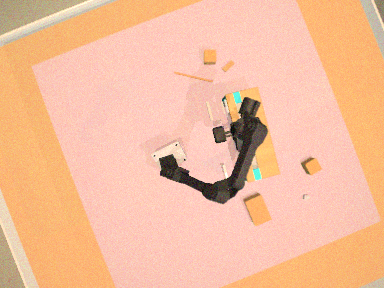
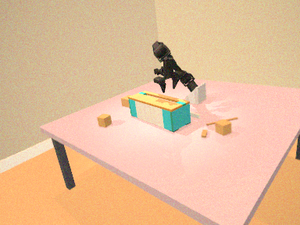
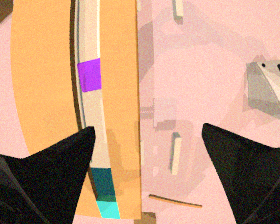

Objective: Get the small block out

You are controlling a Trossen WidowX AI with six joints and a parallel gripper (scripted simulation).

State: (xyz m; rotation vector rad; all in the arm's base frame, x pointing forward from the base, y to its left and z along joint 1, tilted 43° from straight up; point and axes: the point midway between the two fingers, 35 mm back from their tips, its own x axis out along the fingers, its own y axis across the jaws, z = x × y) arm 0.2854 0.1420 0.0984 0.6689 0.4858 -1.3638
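The purple block lies 70 mm below my gripper tip, 50 mm ahead of it and 40 mm to the right of it. From my gripper tip the other things lie so: chip 300 mm to the left, 150 mm below, 90 mm ahead; then thin stick 300 mm to the left, 150 mm below, 80 mm behind.
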